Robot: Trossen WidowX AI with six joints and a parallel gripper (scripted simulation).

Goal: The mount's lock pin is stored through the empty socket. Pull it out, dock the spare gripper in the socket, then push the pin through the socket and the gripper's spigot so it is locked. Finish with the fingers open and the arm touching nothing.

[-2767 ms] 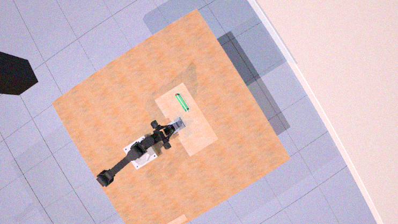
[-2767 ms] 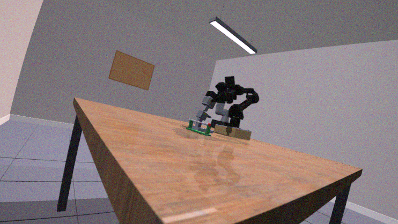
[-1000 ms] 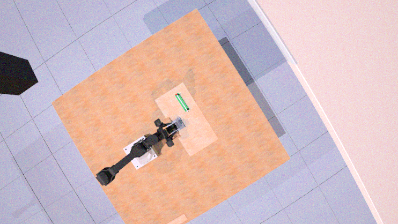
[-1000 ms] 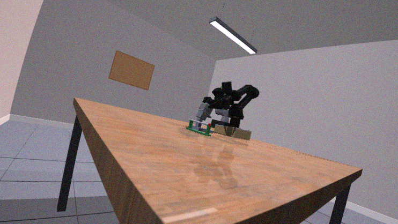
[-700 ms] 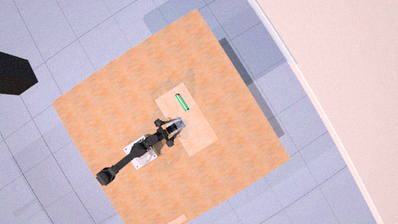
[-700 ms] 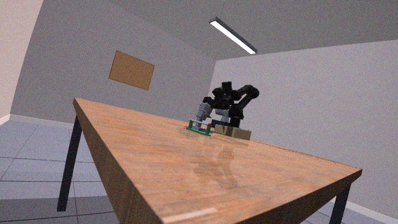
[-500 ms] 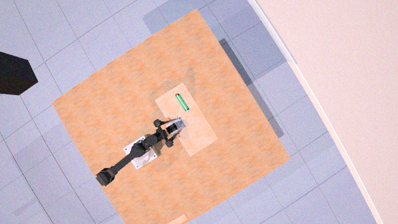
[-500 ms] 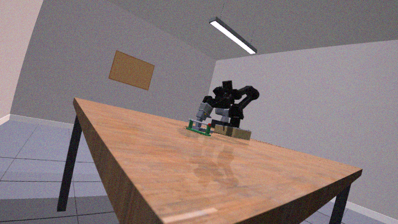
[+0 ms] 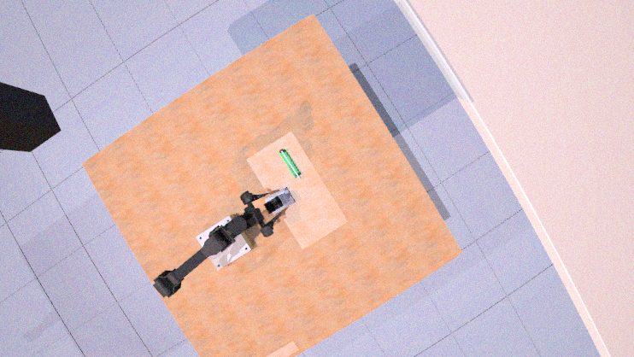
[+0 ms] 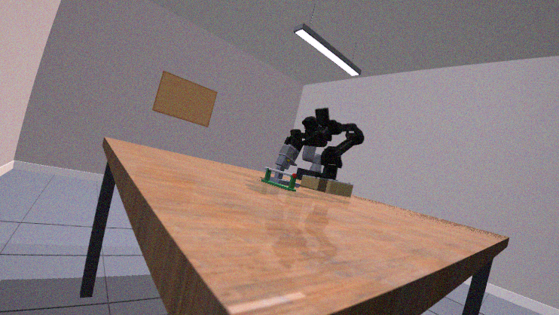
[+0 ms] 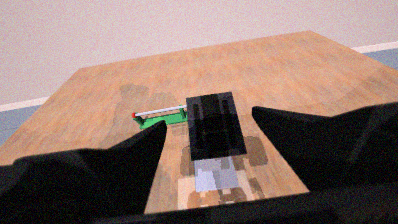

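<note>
The spare gripper is 40 mm below my gripper tip. From my gripper tip the other things lie so: green pin cradle 140 mm below, 120 mm to the left, 120 mm ahead; socket 110 mm below, 10 mm ahead.
</note>
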